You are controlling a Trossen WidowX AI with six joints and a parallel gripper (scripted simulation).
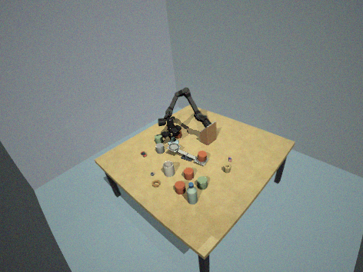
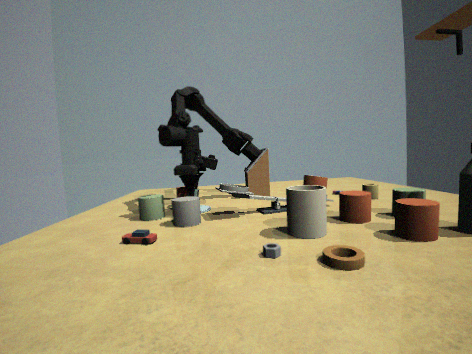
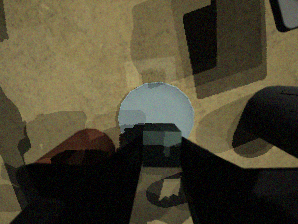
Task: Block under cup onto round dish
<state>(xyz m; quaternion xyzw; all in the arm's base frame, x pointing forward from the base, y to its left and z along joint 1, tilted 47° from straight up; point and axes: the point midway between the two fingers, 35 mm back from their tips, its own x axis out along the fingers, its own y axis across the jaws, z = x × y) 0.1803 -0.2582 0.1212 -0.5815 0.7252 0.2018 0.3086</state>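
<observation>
My gripper tip is now 10 mm below the pale green block. Round my gripper tip: toy car (270 mm ahead, 110 mm to the right, 30 mm below); then grey cylinder (150 mm ahead, 10 mm below); then light blue round dish (40 mm below).
</observation>
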